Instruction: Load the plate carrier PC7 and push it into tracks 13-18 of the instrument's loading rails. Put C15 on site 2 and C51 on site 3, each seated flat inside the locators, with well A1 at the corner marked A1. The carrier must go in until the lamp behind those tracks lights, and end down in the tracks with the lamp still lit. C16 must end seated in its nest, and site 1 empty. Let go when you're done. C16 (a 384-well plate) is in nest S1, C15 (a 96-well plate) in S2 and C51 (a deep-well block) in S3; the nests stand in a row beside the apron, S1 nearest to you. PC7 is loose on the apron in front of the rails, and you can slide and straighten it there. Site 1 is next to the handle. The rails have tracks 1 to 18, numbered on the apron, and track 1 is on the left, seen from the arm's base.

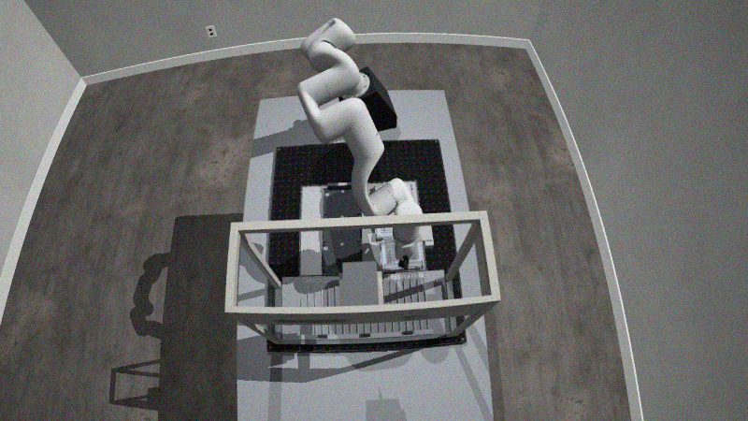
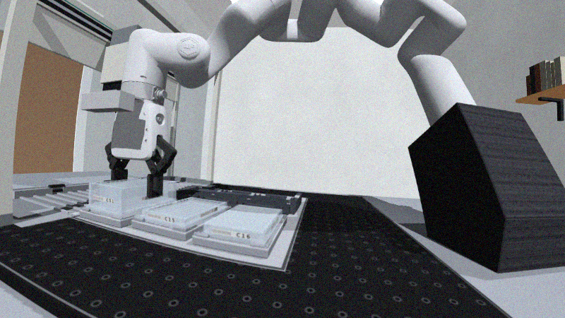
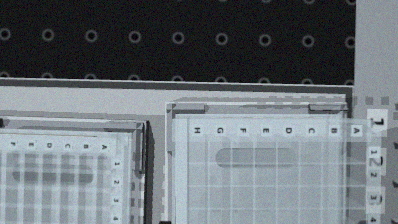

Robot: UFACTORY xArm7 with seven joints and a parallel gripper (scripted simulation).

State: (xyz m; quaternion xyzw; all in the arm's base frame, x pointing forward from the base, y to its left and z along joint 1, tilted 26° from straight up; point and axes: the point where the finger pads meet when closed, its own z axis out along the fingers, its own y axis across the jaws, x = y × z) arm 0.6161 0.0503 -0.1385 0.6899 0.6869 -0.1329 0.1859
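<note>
Now: hand 40 mm above the nest S3. The rest, counted from my hand: nest S2 (110 mm behind, 40 mm below, 10 mm to the right); then deep-well block C51 (10 mm below); then dark carrier PC7 (190 mm to the right, 120 mm behind, 30 mm below).
</note>
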